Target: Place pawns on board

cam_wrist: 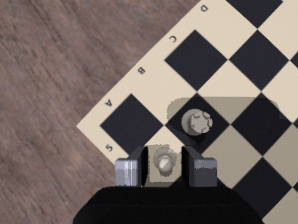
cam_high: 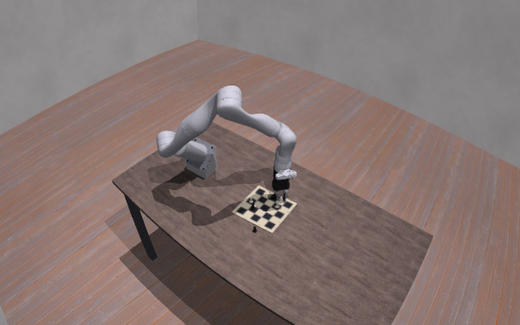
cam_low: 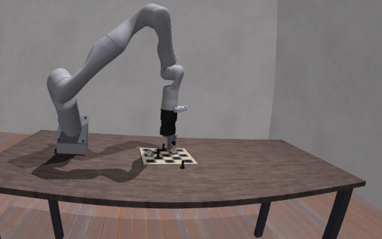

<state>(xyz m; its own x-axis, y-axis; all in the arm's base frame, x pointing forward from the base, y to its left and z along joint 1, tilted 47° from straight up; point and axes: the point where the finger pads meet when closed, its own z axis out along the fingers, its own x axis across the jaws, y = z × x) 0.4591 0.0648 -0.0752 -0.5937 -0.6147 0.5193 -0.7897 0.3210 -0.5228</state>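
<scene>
The chessboard lies 30 mm behind my hand, 80 mm to the right of it and 30 mm below it.
</scene>
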